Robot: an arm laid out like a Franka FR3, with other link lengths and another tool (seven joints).
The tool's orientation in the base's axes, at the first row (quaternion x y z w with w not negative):
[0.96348, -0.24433, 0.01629, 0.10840]
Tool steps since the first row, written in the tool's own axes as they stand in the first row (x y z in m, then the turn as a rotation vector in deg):
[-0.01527, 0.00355, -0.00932, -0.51, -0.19, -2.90]
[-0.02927, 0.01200, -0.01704, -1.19, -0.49, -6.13]
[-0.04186, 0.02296, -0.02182, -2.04, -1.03, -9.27]
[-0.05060, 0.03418, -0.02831, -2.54, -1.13, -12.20]
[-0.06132, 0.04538, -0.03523, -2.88, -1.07, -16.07]
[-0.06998, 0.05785, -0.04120, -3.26, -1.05, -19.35]
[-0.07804, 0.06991, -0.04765, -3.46, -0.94, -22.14]
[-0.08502, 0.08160, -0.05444, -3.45, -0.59, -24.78]
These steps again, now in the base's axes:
[-0.01492, 0.00611, 0.00852, -0.30, 1.03, 2.75]
[-0.03108, 0.00709, 0.01657, -0.68, 2.31, 5.78]
[-0.04726, 0.00461, 0.02238, -1.11, 3.85, 8.67]
[-0.06013, 0.00049, 0.03023, -1.44, 4.80, 11.47]
[-0.07473, -0.00260, 0.03833, -1.68, 5.75, 15.23]
[-0.08814, -0.00795, 0.04593, -1.95, 6.62, 18.40]
[-0.10081, -0.01312, 0.05397, -2.12, 7.22, 21.13]
[-0.11236, -0.01841, 0.06235, -2.22, 7.49, 23.77]

